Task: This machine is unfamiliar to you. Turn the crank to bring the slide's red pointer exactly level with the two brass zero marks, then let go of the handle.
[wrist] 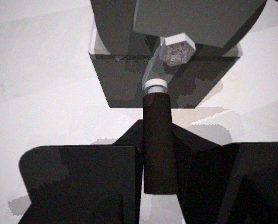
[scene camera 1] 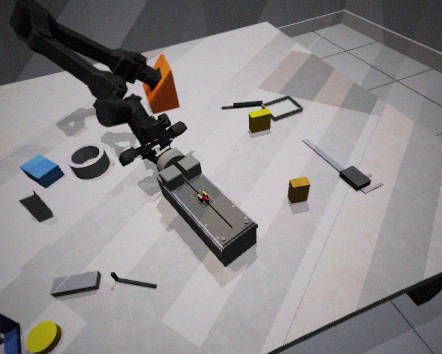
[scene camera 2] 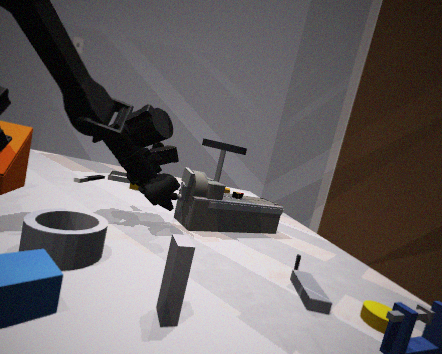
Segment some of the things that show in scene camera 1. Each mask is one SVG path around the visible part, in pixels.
My gripper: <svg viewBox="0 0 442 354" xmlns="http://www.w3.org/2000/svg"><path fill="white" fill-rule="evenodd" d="M186 125L180 121L171 126L170 119L166 113L159 115L157 120L154 116L149 116L148 114L137 118L129 126L141 146L137 149L132 147L120 153L119 162L125 167L134 162L137 156L141 155L143 160L148 159L157 165L157 153L155 149L152 150L151 148L159 144L161 151L168 145L170 146L173 142L170 138L174 139L187 130Z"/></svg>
A blue block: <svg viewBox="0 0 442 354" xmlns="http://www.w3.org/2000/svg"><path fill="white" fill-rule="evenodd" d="M20 166L25 175L44 188L48 188L64 176L64 173L57 164L41 155Z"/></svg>
